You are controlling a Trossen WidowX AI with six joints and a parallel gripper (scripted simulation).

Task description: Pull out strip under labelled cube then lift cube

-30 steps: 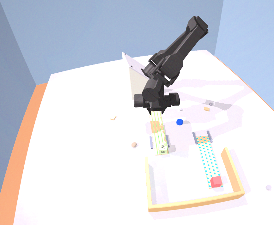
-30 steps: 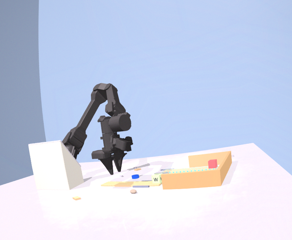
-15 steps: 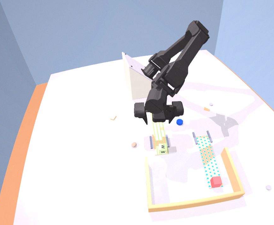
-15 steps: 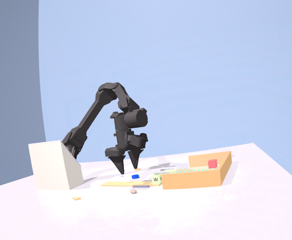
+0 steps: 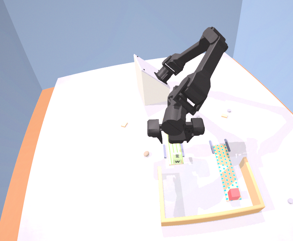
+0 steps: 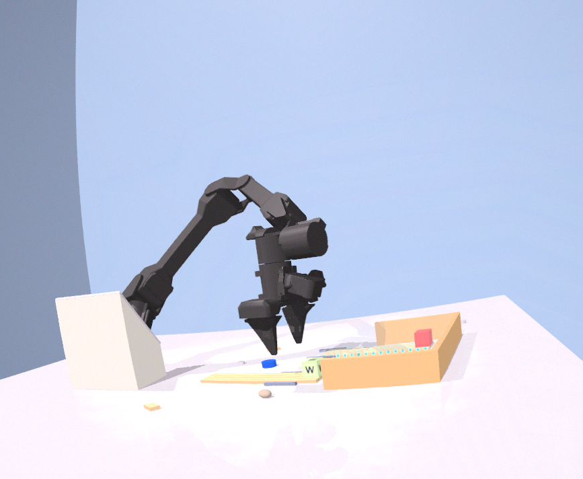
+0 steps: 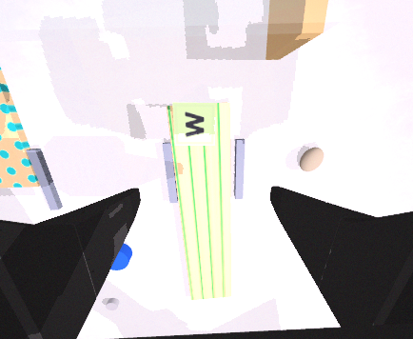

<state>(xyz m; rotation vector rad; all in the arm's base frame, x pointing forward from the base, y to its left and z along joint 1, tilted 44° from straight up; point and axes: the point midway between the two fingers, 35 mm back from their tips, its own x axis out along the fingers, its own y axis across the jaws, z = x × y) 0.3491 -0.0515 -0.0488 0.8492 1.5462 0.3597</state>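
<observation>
The strip lies 6 cm below my gripper tip, 6 cm behind it and 2 cm to the left of it. Also, from my gripper tip: blue disc 13 cm to the left, 7 cm behind, 5 cm below; brown pebble 10 cm to the right, 5 cm below, 2 cm behind.
</observation>
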